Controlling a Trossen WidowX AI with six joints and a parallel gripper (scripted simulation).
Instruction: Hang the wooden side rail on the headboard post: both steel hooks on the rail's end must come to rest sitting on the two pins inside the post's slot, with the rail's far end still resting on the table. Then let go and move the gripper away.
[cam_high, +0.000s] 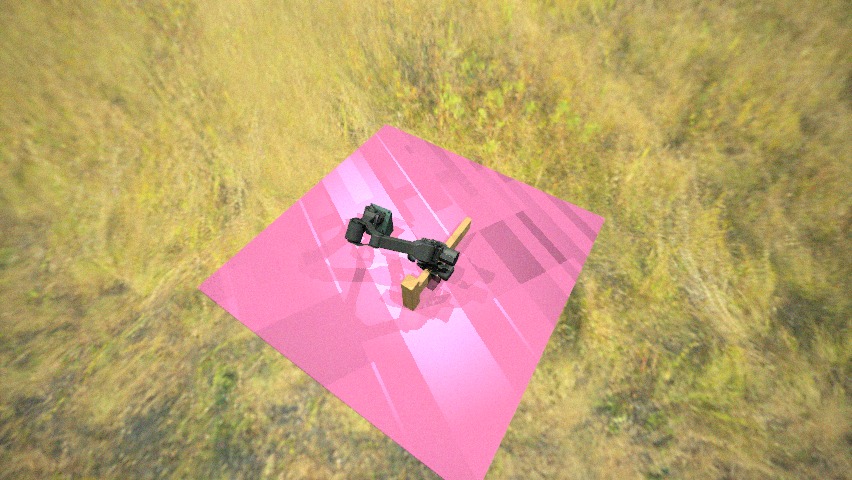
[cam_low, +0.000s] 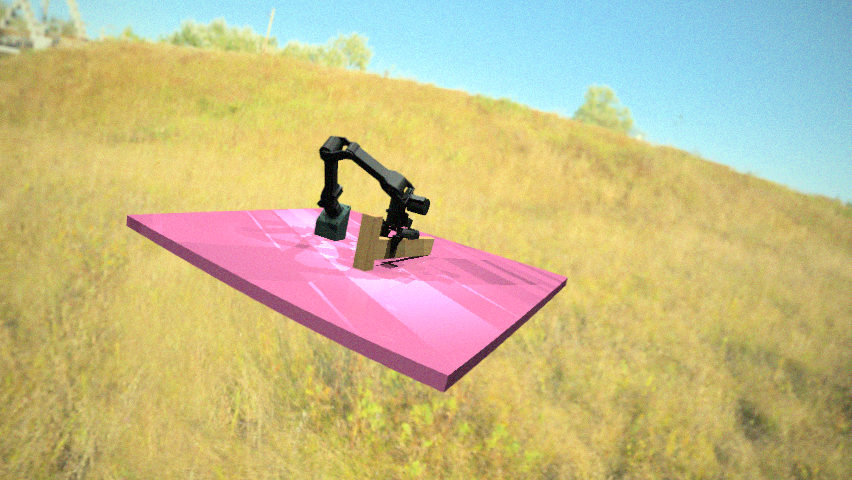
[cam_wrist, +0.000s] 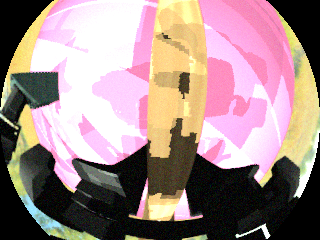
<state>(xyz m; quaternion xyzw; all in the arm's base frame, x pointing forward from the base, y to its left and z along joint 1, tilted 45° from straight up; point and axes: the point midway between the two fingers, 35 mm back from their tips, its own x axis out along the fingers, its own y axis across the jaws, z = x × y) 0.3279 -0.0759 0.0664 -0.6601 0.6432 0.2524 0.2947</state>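
The headboard post lies 10 mm behind my gripper tip, 130 mm to the right of it and 40 mm above it.
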